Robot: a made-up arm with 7 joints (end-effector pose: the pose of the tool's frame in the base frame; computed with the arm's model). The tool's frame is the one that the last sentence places. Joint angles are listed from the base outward.
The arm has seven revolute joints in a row. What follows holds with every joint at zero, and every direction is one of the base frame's.
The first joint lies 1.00 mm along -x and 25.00 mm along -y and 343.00 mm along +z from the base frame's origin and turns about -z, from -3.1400 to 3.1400 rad.
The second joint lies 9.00 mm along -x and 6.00 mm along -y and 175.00 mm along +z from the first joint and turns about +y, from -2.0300 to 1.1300 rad.
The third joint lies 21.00 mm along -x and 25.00 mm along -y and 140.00 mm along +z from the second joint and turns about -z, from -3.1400 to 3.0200 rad.
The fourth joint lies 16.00 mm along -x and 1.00 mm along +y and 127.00 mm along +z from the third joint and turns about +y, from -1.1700 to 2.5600 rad.
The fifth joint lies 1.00 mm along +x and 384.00 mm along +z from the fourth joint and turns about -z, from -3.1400 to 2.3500 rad.
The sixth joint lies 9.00 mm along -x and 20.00 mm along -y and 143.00 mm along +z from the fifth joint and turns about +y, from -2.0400 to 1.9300 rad.
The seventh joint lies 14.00 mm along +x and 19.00 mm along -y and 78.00 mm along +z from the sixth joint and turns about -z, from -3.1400 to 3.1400 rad.
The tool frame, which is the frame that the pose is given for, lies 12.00 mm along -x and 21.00 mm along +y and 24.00 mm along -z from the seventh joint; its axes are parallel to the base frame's.
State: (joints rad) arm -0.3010 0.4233 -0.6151 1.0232 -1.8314 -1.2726 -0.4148
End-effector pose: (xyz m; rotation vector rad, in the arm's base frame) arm 0.4722 0.3249 0.8252 2.1652 0.5273 1.2373
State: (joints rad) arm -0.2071 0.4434 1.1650 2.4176 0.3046 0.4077 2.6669
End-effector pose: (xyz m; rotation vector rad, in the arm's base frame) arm 0.0412 -0.3888 0.3384 2.2214 -1.3492 -0.0633
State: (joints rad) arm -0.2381 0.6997 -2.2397 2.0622 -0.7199 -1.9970 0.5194
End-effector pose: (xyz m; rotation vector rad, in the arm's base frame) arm -0.2561 0.2842 0.7306 0.4097 1.3767 1.5069
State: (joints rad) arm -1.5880 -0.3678 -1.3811 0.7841 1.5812 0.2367 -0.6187
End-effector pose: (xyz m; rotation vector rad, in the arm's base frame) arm -0.3353 -0.2494 1.1855 -0.6622 -0.4172 1.6971
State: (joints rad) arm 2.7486 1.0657 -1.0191 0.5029 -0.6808 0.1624 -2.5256
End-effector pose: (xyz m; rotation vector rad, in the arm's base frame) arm -0.5971 -0.4975 0.7284 0.0738 -1.5631 1.5461
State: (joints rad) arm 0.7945 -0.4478 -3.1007 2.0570 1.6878 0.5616 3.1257
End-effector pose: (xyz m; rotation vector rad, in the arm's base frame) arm -0.3420 0.3558 0.3457 -0.8359 2.4563 1.1486
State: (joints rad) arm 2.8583 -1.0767 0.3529 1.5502 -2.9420 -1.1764 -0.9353
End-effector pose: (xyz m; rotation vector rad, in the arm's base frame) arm -0.0871 0.1473 1.0384 -0.9984 -1.4857 0.8125
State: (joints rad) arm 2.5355 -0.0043 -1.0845 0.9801 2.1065 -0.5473 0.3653
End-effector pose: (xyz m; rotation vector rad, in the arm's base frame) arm 0.0966 -0.4395 1.1058 1.2891 -1.1192 2.1448
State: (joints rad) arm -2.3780 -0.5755 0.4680 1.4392 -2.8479 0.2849 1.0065
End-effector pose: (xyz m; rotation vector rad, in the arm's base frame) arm 0.0340 0.2935 1.0853 -0.1528 -0.8094 -2.2422
